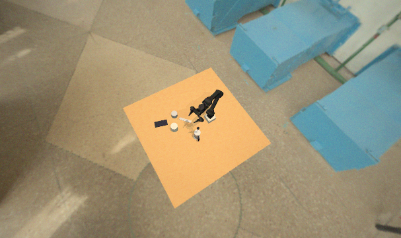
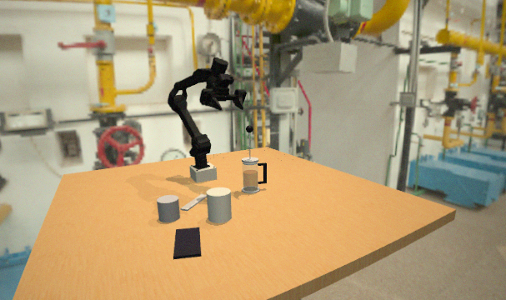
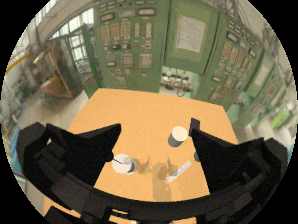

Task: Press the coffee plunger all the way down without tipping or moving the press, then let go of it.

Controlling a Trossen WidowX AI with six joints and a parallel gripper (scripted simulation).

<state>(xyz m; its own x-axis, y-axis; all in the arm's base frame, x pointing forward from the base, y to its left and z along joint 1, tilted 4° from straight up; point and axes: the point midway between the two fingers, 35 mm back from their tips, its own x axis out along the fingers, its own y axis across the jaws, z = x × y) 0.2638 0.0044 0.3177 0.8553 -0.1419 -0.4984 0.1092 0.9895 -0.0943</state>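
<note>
My gripper tip is now 10 mm past the glass coffee press, 110 mm to the right of it and 220 mm above it. The rest, counted from my gripper tip: flat silver bar (50 mm behind, 150 mm to the right, 350 mm below); then grey cylinder (10 mm ahead, 280 mm to the right, 310 mm below).
</note>
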